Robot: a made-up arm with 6 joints.
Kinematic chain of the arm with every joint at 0, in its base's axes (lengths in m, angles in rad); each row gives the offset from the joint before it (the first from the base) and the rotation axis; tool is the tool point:
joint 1: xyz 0 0 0.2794 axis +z
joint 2: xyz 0 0 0 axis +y
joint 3: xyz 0 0 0.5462 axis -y
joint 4: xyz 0 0 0 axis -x
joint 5: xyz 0.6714 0 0 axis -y
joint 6: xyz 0 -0.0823 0 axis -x
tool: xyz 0 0 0
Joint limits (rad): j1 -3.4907..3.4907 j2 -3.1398..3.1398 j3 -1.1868..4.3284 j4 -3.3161..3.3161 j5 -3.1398..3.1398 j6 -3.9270..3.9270
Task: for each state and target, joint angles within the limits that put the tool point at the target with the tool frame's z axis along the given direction. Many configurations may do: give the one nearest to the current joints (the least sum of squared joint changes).
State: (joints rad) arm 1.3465 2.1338 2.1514 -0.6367 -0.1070 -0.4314
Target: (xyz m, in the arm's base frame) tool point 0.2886 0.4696 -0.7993 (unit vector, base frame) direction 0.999 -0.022 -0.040
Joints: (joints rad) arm 1.1312 2.8143 1.9104 -0.7302 -0.3283 -0.5059
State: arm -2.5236 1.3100 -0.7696 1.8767 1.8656 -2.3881
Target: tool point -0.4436 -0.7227 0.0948 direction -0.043 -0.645 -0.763
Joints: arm -2.1619 0.8922 -0.1146 2.0027 1.8463 -2.9458
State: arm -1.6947 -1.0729 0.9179 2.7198 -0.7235 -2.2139
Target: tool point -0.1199 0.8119 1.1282 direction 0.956 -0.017 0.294
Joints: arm -1.3253 -1.0512 1.0762 3.3161 -0.5319 -1.3358
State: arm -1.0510 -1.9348 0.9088 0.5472 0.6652 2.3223
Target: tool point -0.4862 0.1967 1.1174 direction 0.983 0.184 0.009
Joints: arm -0.5300 -1.2623 0.2596 0.3918 0.1026 2.0360
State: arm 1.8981 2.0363 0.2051 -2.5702 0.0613 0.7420
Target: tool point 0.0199 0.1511 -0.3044 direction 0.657 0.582 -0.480
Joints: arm 1.3782 1.6319 -0.4378 -1.6852 -0.2000 1.1124
